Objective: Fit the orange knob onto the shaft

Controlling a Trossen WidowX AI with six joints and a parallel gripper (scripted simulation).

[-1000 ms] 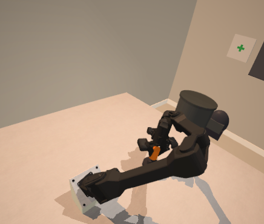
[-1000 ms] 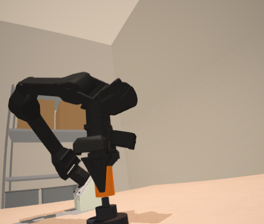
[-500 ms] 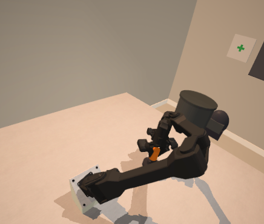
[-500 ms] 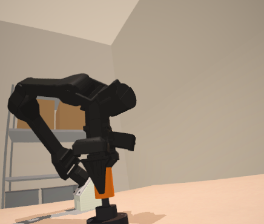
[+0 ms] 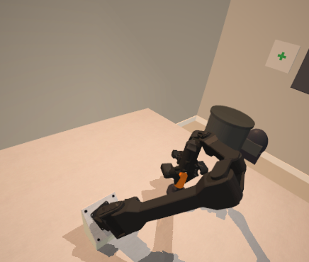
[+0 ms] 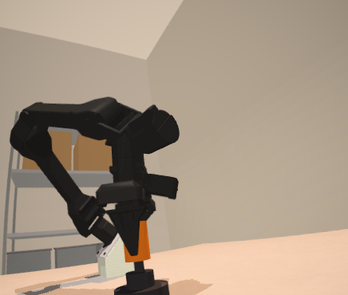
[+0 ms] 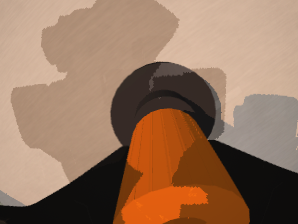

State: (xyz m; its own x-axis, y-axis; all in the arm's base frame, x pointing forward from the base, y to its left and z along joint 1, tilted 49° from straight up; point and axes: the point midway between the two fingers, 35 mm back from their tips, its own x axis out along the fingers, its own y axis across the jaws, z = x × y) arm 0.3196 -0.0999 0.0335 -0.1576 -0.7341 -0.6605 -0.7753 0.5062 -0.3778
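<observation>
The orange knob lies 20 mm above my gripper tip. Also, from my gripper tip: dark pedestal (40 mm below).
</observation>
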